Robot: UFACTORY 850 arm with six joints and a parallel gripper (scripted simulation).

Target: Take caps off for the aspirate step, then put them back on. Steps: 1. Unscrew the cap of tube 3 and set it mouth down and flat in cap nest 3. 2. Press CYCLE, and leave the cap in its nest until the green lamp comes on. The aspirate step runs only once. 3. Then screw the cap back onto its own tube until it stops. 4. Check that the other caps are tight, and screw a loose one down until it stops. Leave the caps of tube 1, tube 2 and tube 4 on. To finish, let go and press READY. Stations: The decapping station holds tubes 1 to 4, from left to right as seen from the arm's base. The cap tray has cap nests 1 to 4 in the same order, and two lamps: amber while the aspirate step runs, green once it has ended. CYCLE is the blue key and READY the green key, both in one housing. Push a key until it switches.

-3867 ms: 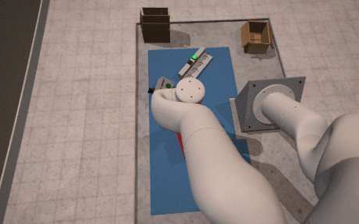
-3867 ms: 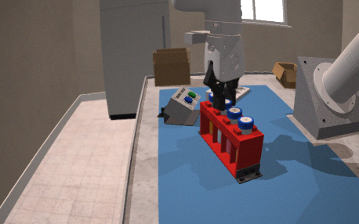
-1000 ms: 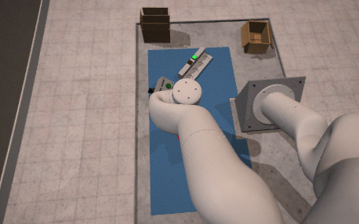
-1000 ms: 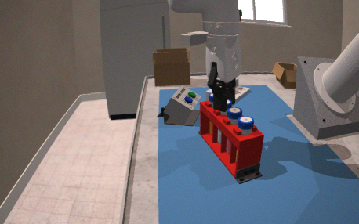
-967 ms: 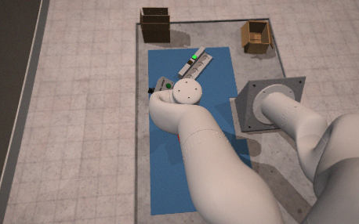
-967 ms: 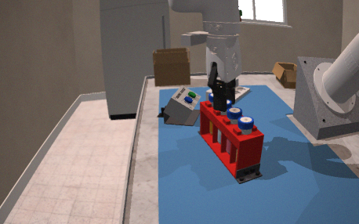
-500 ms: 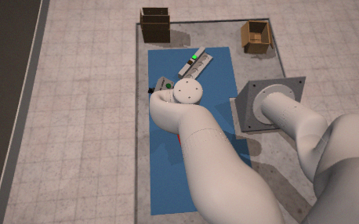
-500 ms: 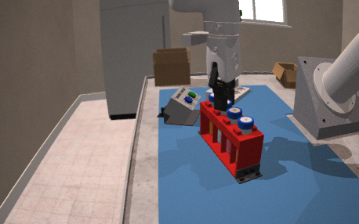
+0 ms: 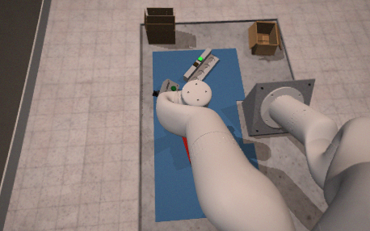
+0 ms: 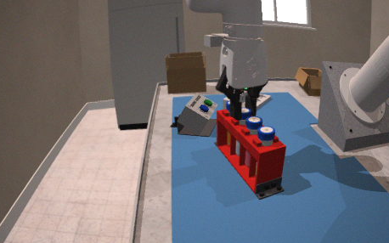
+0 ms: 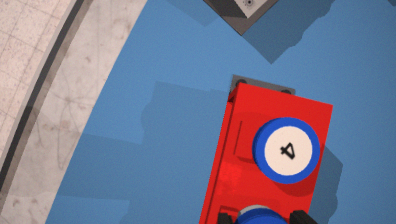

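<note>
Right now the blue cap is 10 mm below my hand. The rest, counted from my hand: blue key (80 mm ahead, 170 mm to the right, 60 mm below); grey key housing (80 mm ahead, 190 mm to the right, 70 mm below); cap marked 4 (10 mm ahead, 50 mm to the right, 10 mm below).
</note>
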